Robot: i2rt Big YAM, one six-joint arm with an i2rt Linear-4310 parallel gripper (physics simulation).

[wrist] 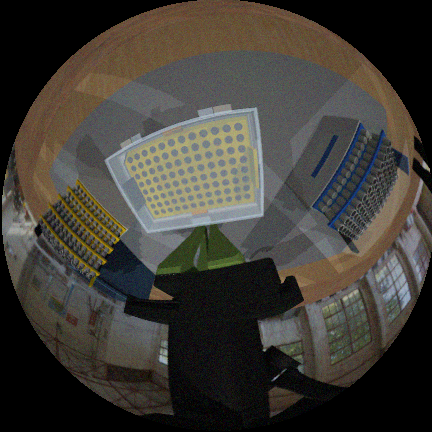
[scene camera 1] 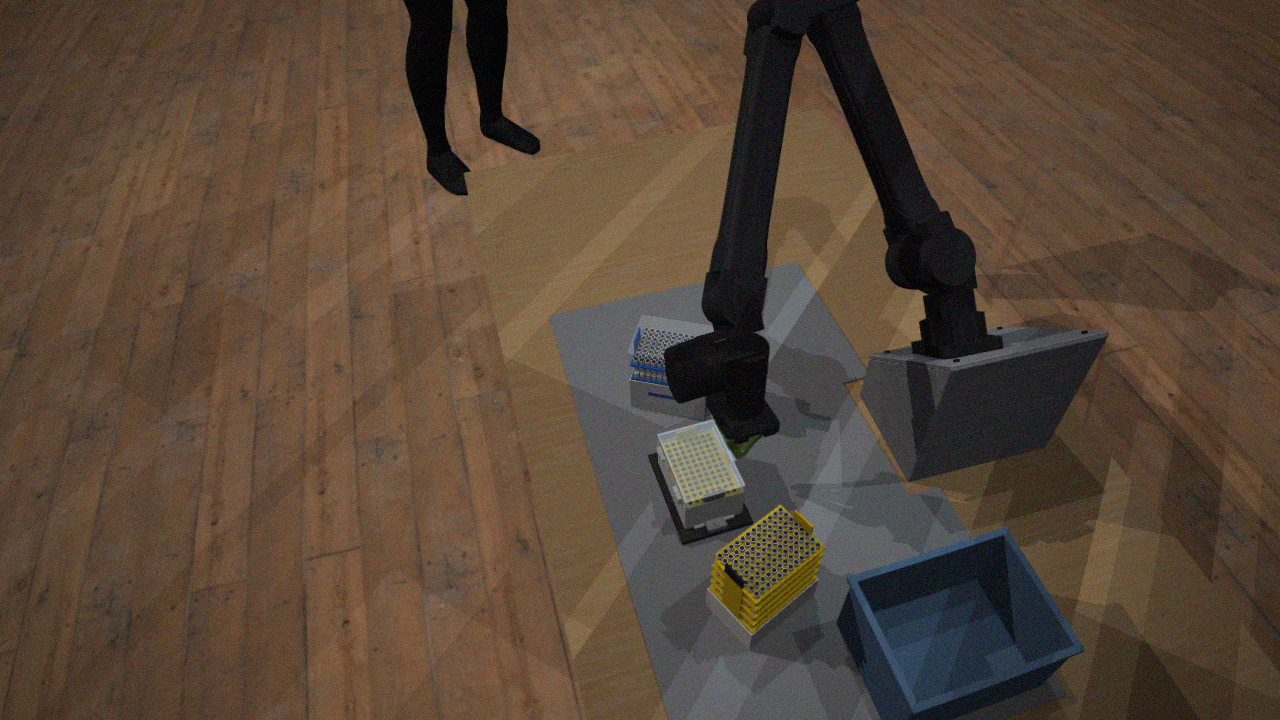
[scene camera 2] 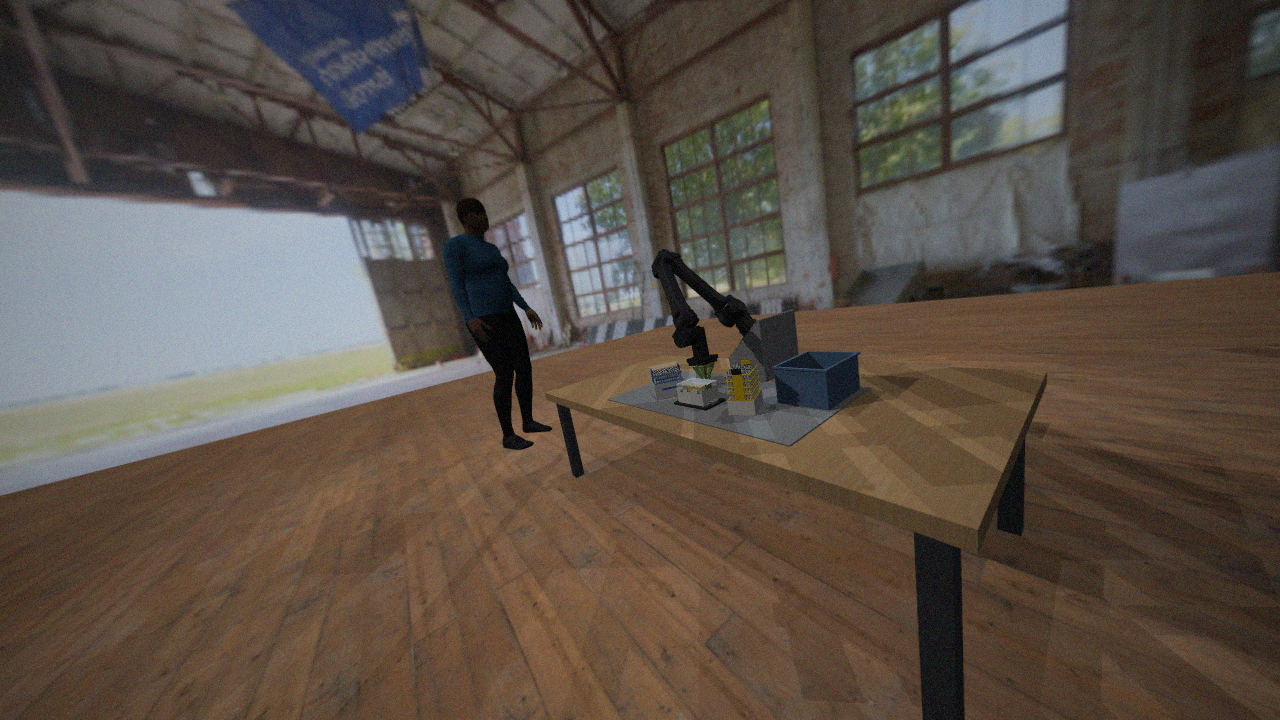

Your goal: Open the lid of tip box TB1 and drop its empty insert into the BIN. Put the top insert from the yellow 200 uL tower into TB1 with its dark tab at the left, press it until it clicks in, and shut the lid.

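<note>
Tip box TB1 has its clear lid down, with a yellow perforated insert showing through it. It sits on a dark base plate. The yellow tower holds several stacked inserts with tips, with a dark tab on one end of the top. The blue BIN stands beyond the tower. My gripper has green fingers, nearly together and empty, beside TB1's edge on the robot's side. Whether the tips touch the lid is unclear.
A rack with blue inserts stands on the other side of TB1 from the tower, partly behind the arm in scene camera 1. The grey arm stand is at the table's side. A person stands beside the table.
</note>
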